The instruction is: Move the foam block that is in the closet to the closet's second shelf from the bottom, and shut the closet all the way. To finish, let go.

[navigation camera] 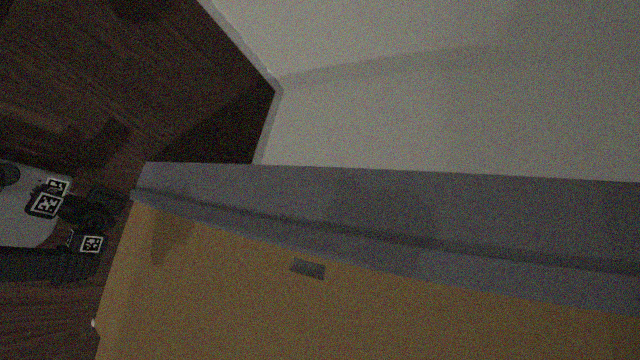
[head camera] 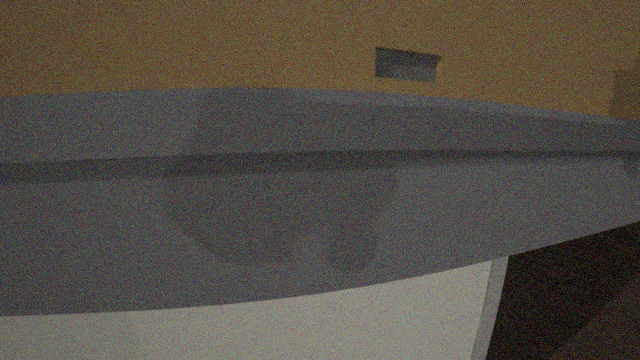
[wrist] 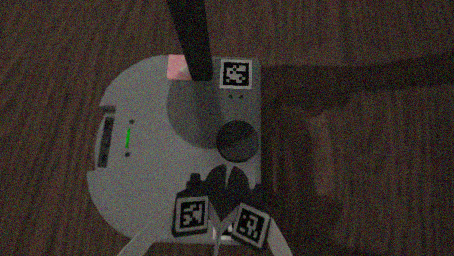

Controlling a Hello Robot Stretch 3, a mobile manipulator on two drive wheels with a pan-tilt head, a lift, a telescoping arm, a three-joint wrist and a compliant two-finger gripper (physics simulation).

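Places are measured from the robot's base along level axes (x right, y up, z back), in metres.
Pixels of known places: gripper, fingertip midpoint: (wrist: pixel 227 184); robot's base, link origin: (navigation camera: pixel 4 173) (wrist: pixel 232 153).
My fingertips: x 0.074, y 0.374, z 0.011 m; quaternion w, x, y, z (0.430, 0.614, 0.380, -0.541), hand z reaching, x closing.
Observation:
Ahead of a thing's pixels: the offset from my fingertips to its top centre. "spot": to the spot under its first point. Level surfaces: height alone.
An orange panel of the closet (head camera: pixel 200 45) (navigation camera: pixel 350 310) with a small grey rectangular recess {spot: dz +0.014, dx +0.384, dy +0.657 m} (head camera: pixel 407 65) (navigation camera: pixel 307 268) shows in the head and navigation views. A blue-grey band {spot: dz -0.154, dx +0.358, dy +0.985 m} (head camera: pixel 100 240) (navigation camera: pixel 500 215) with a dark line along it borders the panel. The closet's inside, its shelves and the foam block do not show. I cannot tell from these views whether the closet is fully shut. In the wrist view my gripper (wrist: pixel 227 184) is shut, its dark fingertips together with no object between them, above the robot's own base, away from the closet.
The robot's light grey base (wrist: pixel 150 185) (navigation camera: pixel 20 220) shows below the gripper and at the navigation view's left edge, beside dark wrist parts. A white surface (head camera: pixel 300 325) (navigation camera: pixel 450 110) lies beyond the blue-grey band. Dark wooden floor {dy -0.373 m} (navigation camera: pixel 90 75) (wrist: pixel 375 30) surrounds the base.

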